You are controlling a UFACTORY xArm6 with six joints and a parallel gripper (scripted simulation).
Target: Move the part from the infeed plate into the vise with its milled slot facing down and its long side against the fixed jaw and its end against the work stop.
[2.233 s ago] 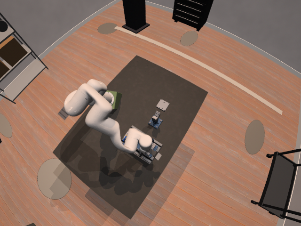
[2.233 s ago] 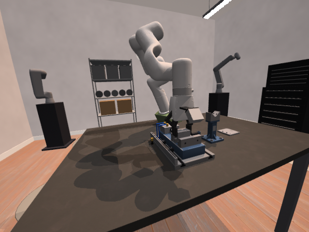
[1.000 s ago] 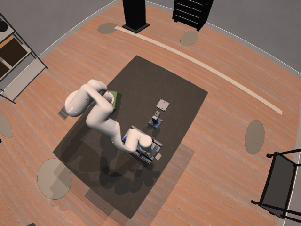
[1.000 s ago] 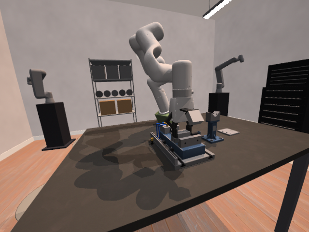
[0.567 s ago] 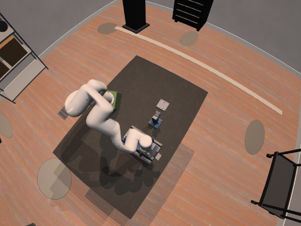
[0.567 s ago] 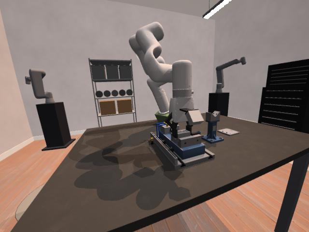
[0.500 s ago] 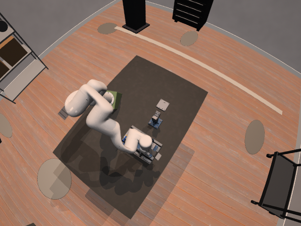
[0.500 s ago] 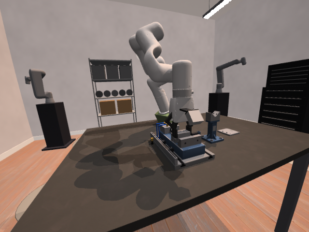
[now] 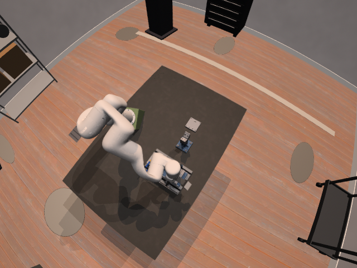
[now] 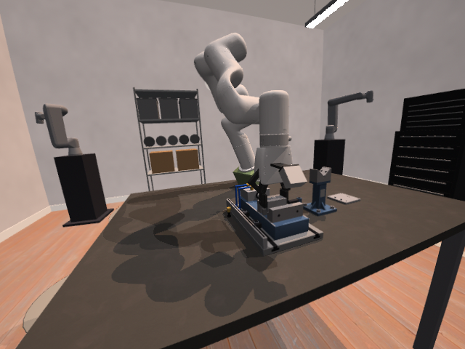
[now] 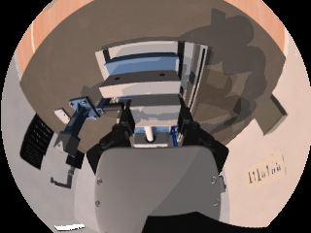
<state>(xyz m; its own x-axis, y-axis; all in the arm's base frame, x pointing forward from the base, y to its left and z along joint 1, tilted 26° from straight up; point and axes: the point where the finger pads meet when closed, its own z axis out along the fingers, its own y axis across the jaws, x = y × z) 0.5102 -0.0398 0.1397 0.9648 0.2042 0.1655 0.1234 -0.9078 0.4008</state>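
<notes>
My gripper is now 2 cm above the part. Round my hand: air cylinder: 17 cm behind, 3 cm below; then grey rail: 6 cm behind, 8 cm to the right, 7 cm below.
</notes>
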